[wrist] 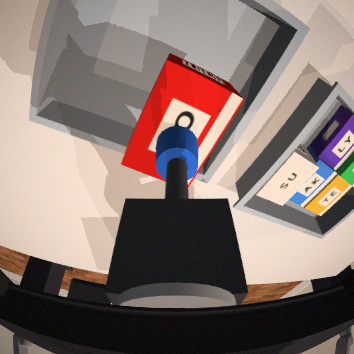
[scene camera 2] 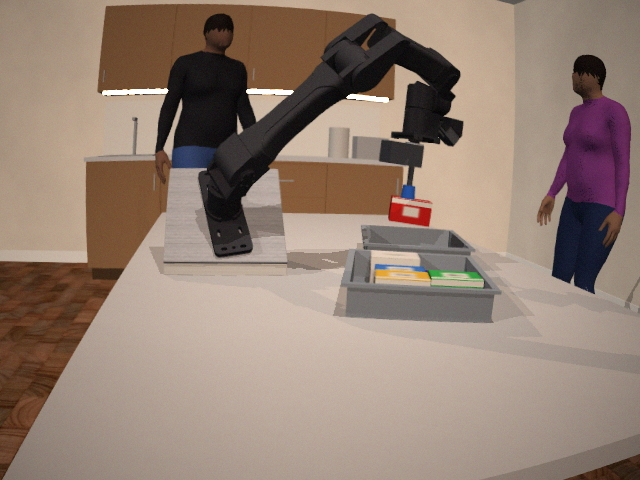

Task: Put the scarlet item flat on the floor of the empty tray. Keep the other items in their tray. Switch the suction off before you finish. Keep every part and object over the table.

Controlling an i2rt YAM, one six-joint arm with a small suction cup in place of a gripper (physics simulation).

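Places are measured from the arm's base along level axes (x right, y down, z ahead), in millimetres.
Pixels of known places: end effector, tool point: (wrist: 176,137) (scene camera 2: 406,203); arm's base, origin of the base link: (scene camera 2: 223,211).
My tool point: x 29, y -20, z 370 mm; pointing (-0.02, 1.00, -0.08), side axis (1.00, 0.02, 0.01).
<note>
For each thing: its top centre in the pictures, then the offset to it from my tool point. Level surfaces: height alone.
- scarlet box, middle of its top: (wrist: 177,137) (scene camera 2: 410,196) dx +1, dy -13, dz +8 mm
- tray, middle of its top: (scene camera 2: 417,267) (wrist: 332,184) dx +242, dy +74, dz -113 mm
- white box, middle of its top: (wrist: 288,181) (scene camera 2: 395,254) dx +153, dy +72, dz -105 mm
- table, its level: dy +124 mm
The scarlet box (scene camera 2: 409,211) (wrist: 182,95) hangs from my blue suction cup (scene camera 2: 408,192) (wrist: 177,150), which sits on its top face. The box is in the air, higher than the tray rims. The empty grey tray (scene camera 2: 467,249) (wrist: 40,65) lies below and behind it in the scene view; in the wrist view the box overlaps the tray's near right corner region. The other tray (scene camera 2: 418,304) (wrist: 245,197) holds a white box (scene camera 2: 395,257) (wrist: 287,176), a blue one (wrist: 314,185), a yellow one (scene camera 2: 402,277) (wrist: 327,196), a green one (scene camera 2: 455,278) and a purple one (wrist: 340,135).
The arm's base plate (scene camera 2: 232,242) is mounted on a tilted pale board (scene camera 2: 180,222) at the left of the table (scene camera 2: 289,382). The filled tray's rim stands close beside the empty tray. Two people (scene camera 2: 209,98) (scene camera 2: 594,144) stand beyond the table.
</note>
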